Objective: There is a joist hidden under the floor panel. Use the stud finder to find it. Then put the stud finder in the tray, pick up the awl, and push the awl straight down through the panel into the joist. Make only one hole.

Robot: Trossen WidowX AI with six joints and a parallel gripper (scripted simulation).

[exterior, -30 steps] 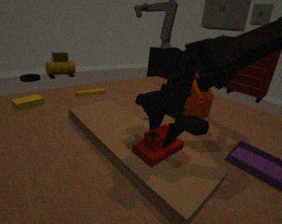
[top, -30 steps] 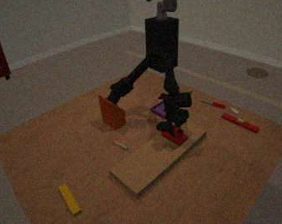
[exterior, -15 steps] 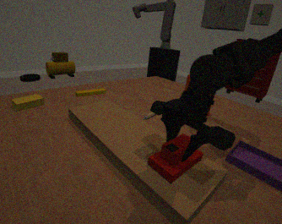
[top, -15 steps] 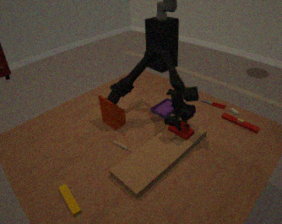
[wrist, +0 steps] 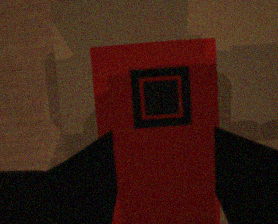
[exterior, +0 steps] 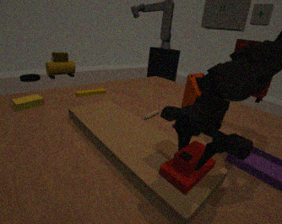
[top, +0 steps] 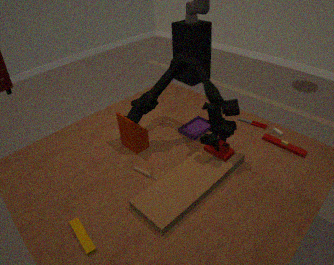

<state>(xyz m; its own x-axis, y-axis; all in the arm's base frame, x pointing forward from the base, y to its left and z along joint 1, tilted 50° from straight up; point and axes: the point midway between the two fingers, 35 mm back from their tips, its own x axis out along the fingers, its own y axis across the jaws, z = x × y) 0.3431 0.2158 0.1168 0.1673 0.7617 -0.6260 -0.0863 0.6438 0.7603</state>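
Now: gripper tip 25 cm past the purple tray, 9 cm to the right of it and 5 cm above it. From my gripper tip the other things lie so: stud finder (2 cm above, 1 cm ahead); then red bar (31 cm to the left, 16 cm ahead, 5 cm below); then awl (31 cm to the right, 14 cm behind, 6 cm below).
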